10 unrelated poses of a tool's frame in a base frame.
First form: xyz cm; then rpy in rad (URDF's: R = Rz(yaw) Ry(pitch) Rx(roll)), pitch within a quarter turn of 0, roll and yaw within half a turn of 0.
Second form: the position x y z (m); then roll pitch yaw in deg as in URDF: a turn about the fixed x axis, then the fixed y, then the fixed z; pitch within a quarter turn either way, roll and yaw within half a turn. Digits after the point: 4 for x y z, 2 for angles.
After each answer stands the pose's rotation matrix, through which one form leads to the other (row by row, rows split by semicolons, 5 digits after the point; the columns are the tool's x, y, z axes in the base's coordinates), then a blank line. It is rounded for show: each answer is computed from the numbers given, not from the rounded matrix.
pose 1, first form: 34.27 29.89 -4.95 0.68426 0.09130 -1.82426
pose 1, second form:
0.3427 0.2989 -0.0495 39.21 5.23 -104.52
-0.24971 0.73568 -0.62962; -0.96402 -0.25010 0.09011; -0.09117 0.62947 0.77166

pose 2, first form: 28.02 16.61 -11.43 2.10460 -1.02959 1.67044
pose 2, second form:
0.2802 0.1661 -0.1143 120.58 -58.99 95.71
-0.05125 0.57969 0.81323; 0.51261 -0.68357 0.51957; 0.85709 0.44350 -0.26212

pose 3, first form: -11.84 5.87 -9.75 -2.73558 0.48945 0.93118
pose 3, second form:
-0.1184 0.0587 -0.0975 -156.74 28.04 53.35
0.52681 0.62627 -0.57469; 0.70813 -0.69734 -0.11080; -0.47014 -0.34858 -0.81084

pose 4, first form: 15.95 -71.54 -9.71 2.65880 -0.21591 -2.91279
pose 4, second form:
0.1595 -0.7154 -0.0971 152.34 -12.37 -166.89
-0.95133 -0.10402 -0.29010; -0.22155 0.88518 0.40912; 0.21424 0.45348 -0.86514

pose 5, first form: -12.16 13.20 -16.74 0.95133 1.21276 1.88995
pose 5, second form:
-0.1216 0.1320 -0.1674 54.51 69.49 108.29
-0.10995 -0.79054 0.60245; 0.33274 0.54188 0.77178; -0.93659 0.28532 0.20346

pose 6, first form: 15.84 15.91 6.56 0.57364 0.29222 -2.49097
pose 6, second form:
0.1584 0.1591 0.0656 32.87 16.74 -142.72
-0.76197 0.38433 -0.52123; -0.58001 -0.76303 0.28527; -0.28808 0.51969 0.80432

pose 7, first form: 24.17 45.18 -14.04 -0.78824 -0.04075 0.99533
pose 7, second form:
0.2417 0.4518 -0.1404 -45.16 -2.33 57.03
0.54377 -0.57581 -0.61054; 0.83824 0.40797 0.36182; 0.04074 -0.70852 0.70451

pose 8, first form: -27.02 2.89 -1.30 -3.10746 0.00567 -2.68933
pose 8, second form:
-0.2702 0.0289 -0.0130 -178.04 0.32 -154.09
-0.89945 -0.43657 0.02001; -0.43699 0.89902 -0.02822; -0.00567 -0.03413 -0.99940

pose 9, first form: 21.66 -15.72 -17.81 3.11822 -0.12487 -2.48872
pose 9, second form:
0.2166 -0.1572 -0.1781 178.66 -7.15 -142.59
-0.78816 -0.60499 -0.11310; -0.60274 0.79589 -0.05707; 0.12455 0.02319 -0.99194

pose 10, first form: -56.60 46.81 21.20 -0.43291 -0.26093 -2.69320
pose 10, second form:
-0.5660 0.4681 0.2120 -24.80 -14.95 -154.31
-0.87064 0.29600 0.39290; -0.41884 -0.86493 -0.27652; 0.25798 -0.40531 0.87702

